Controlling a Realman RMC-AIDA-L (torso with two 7-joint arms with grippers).
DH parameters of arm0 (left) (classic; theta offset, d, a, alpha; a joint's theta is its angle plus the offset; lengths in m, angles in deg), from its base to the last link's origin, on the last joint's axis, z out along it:
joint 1: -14.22 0.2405 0 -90
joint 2: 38.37 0 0 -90
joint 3: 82.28 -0.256 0 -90
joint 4: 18.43 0 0 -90
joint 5: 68.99 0.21 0 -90
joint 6: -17.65 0 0 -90
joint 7: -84.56 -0.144 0 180
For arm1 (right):
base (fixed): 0 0 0 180
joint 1: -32.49 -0.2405 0 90
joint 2: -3.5 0 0 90
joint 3: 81.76 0.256 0 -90
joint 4: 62.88 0 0 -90
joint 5: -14.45 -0.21 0 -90
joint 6: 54.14 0 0 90
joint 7: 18.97 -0.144 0 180
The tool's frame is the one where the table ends.
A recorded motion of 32 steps. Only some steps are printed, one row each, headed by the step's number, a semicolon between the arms.
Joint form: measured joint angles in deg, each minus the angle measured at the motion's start. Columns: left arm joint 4, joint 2, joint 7, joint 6, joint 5, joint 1, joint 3; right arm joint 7, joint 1, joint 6, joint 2, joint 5, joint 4, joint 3.
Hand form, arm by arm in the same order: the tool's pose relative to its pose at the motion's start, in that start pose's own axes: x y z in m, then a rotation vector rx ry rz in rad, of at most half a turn. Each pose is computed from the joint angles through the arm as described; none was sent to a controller.
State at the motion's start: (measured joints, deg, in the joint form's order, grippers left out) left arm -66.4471 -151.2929 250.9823 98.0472 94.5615 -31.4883 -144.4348; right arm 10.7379 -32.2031 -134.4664 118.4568 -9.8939 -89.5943 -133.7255
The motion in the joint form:
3: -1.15 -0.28 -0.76 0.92 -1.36 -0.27 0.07; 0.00 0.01 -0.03 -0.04 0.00 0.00 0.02
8: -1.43 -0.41 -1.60 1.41 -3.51 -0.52 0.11; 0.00 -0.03 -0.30 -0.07 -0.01 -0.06 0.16
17: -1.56 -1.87 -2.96 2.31 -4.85 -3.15 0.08; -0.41 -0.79 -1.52 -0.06 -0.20 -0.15 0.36
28: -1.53 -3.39 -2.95 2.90 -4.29 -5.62 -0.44; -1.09 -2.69 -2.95 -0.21 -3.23 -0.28 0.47
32: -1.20 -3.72 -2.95 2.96 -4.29 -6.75 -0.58; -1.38 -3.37 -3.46 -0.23 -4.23 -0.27 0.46
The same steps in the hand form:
3: 0.0032 0.0076 -0.0038 -0.0278 0.0102 0.0195; 0.0000 -0.0003 -0.0002 0.0000 -0.0001 0.0006
8: 0.0053 0.0152 -0.0055 -0.0673 0.0177 0.0339; 0.0000 0.0001 -0.0008 -0.0030 0.0012 0.0011
17: 0.0156 0.0423 -0.0099 -0.1155 0.0279 0.1004; -0.0024 0.0057 -0.0032 -0.0159 0.0106 -0.0025
28: 0.0226 0.0651 -0.0125 -0.1265 0.0261 0.1523; -0.0143 0.0221 -0.0101 -0.0670 -0.0071 -0.0138
32: 0.0263 0.0731 -0.0143 -0.1312 0.0280 0.1705; -0.0179 0.0281 -0.0122 -0.0844 -0.0107 -0.0179

